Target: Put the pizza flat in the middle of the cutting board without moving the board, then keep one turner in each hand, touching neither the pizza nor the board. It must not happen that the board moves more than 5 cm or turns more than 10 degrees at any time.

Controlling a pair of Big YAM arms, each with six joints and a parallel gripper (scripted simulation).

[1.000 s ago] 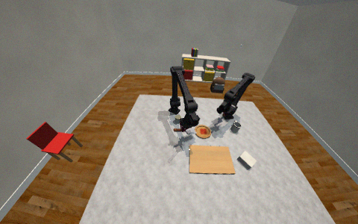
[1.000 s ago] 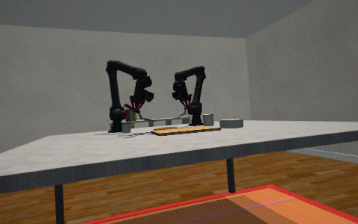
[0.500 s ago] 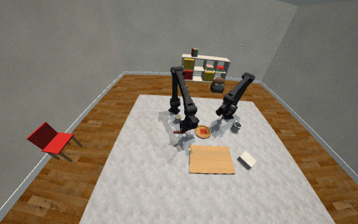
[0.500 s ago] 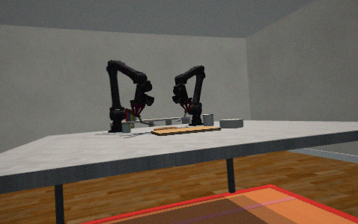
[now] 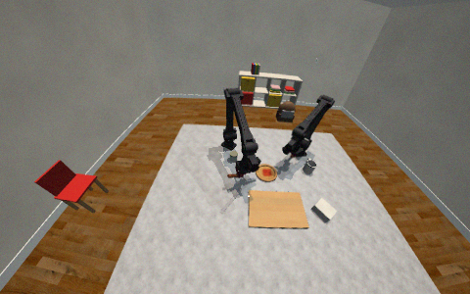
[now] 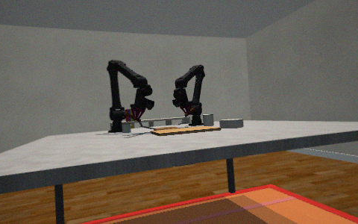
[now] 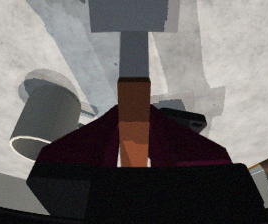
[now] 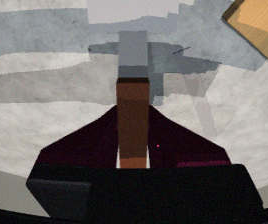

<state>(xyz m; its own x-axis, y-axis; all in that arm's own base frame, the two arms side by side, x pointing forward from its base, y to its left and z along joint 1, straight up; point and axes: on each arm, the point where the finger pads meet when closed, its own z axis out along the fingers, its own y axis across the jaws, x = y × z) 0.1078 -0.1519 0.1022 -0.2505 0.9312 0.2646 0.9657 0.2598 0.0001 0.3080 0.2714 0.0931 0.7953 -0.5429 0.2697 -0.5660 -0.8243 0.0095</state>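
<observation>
The pizza is 21 cm to the left of my right hand, 12 cm behind it and 9 cm below it. Round my right hand: wooden cutting board: 26 cm to the left, 16 cm ahead, 9 cm below; then cup: 23 cm behind, 6 cm to the right, 6 cm below.
</observation>
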